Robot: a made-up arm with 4 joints.
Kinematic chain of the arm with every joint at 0, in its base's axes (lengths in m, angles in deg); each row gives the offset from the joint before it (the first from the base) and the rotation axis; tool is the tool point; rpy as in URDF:
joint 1: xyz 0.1 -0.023 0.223 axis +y
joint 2: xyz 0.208 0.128 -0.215 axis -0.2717 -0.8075 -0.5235
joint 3: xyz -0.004 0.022 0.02 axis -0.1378 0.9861 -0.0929
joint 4: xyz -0.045 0 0.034 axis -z
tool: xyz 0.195 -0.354 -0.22 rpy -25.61 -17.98 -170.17
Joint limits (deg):
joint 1: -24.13..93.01
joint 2: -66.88..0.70
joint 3: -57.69..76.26
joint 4: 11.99..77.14
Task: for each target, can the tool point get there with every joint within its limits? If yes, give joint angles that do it. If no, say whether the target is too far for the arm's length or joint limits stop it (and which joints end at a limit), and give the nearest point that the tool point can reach.
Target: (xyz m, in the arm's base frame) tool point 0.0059 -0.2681 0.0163
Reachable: yes | joints 11.77 -25.54 15.92 63.33
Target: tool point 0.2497 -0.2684 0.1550
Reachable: yes | joints 48.82 -38.47 60.56 68.08
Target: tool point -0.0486 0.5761 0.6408
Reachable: no: joint limits stop it (at a limit: joint 2, joint 3, joint 4) | nearest point 0.0480 -0.0780 0.3691 | short by 0.715 m
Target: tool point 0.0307 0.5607 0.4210
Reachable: no: joint limits stop it (at a limit: joint 2, joint 3, joint 4) | nearest point 0.0488 -0.0780 0.3694 | short by 0.641 m
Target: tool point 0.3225 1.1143 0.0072
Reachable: no: too far | nearest point 0.5948 -0.0049 -0.2569 | short by 1.182 m
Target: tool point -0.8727 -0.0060 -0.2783
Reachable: no: too far | nearest point -0.4884 -0.0049 -0.1361 | short by 0.410 m
